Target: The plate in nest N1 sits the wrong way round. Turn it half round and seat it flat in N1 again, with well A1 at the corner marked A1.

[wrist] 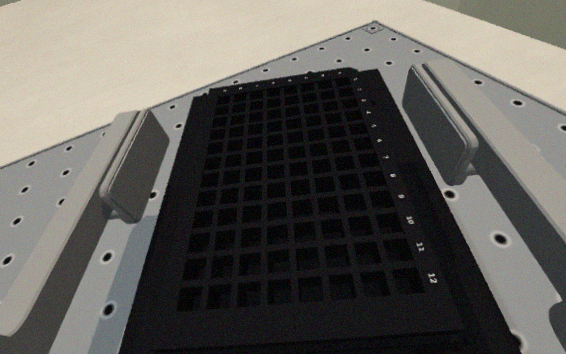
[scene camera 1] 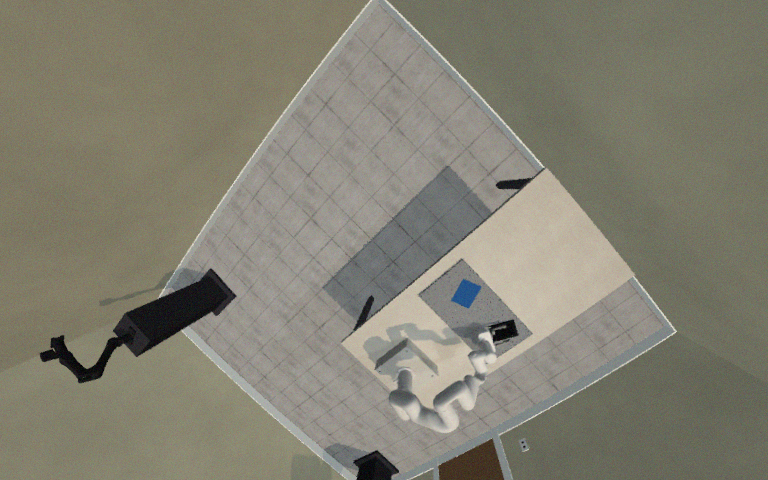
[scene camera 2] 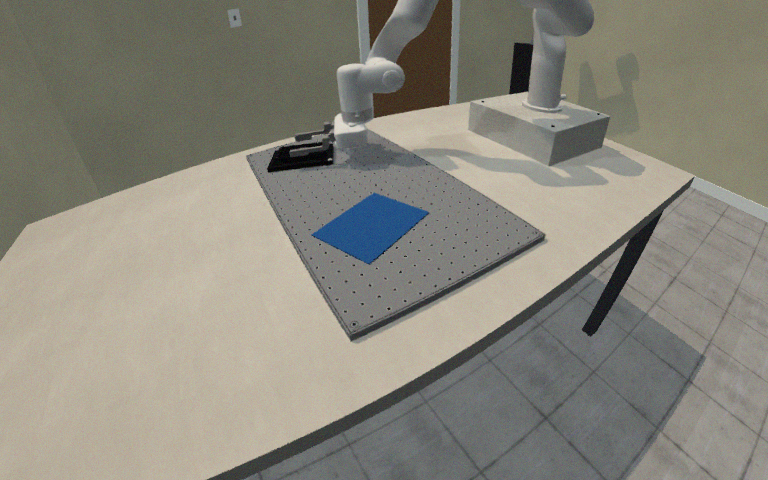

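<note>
The black plate (wrist: pixel 295 165) lies in the black nest (wrist: pixel 175 200) (scene camera 2: pixel 300 165), near the back corner of the perforated board. In the wrist view, numbers run down its right side, with 12 nearest the camera; the letters along its far edge are too small to read. The nest's A1 mark does not show, and I cannot tell whether the plate is fully flat. My gripper (wrist: pixel 287 145) (scene camera 2: pixel 294 144) (scene camera 1: pixel 501 331) is partly open and empty. Its fingers stand on either side of the plate and nest, with a gap on each side.
A blue rectangle (scene camera 2: pixel 370 229) (scene camera 1: pixel 466 293) lies on the grey perforated board (scene camera 2: pixel 396 277) (scene camera 1: pixel 438 288). The arm's base stands on a grey block (scene camera 2: pixel 509 130) on the table (scene camera 2: pixel 169 316). Dark pedestals (scene camera 1: pixel 169 314) stand on the floor away from the table.
</note>
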